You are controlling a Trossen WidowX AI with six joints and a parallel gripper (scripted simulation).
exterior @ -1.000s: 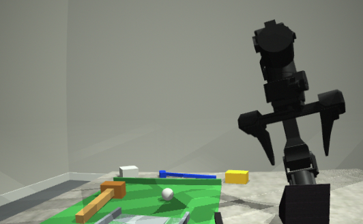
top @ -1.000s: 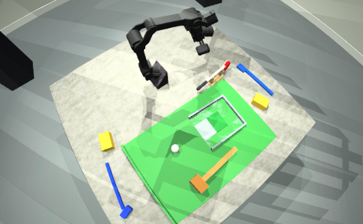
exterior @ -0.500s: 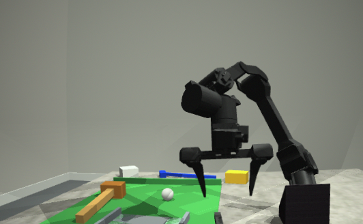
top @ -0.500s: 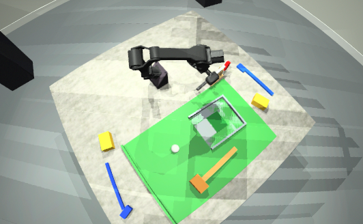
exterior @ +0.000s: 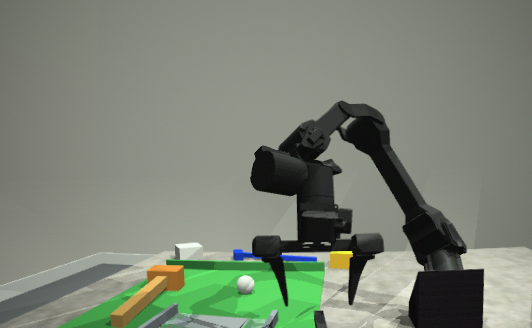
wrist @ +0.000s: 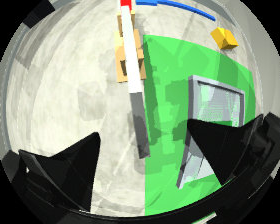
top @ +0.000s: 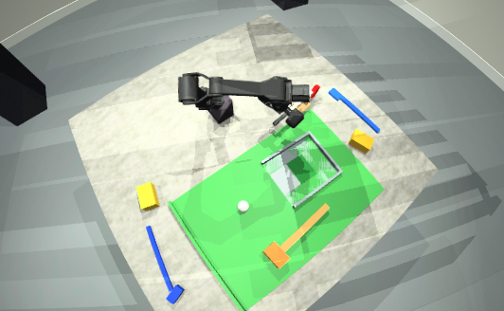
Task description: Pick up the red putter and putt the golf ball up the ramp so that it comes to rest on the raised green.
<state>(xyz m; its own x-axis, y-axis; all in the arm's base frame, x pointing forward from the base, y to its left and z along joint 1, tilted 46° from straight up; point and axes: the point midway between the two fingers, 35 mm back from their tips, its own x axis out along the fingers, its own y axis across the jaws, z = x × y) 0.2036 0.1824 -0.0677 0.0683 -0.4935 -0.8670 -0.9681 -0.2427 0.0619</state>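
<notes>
The red putter lies 3 cm behind my gripper tip, 11 cm to the left of it and 3 cm below it. The rest, counted from my gripper tip: green mat 27 cm ahead, 16 cm to the right, 9 cm below; then white golf ball 22 cm ahead, 31 cm to the right, 7 cm below; then wooden stand 3 cm behind, 13 cm to the left, 6 cm below.
</notes>
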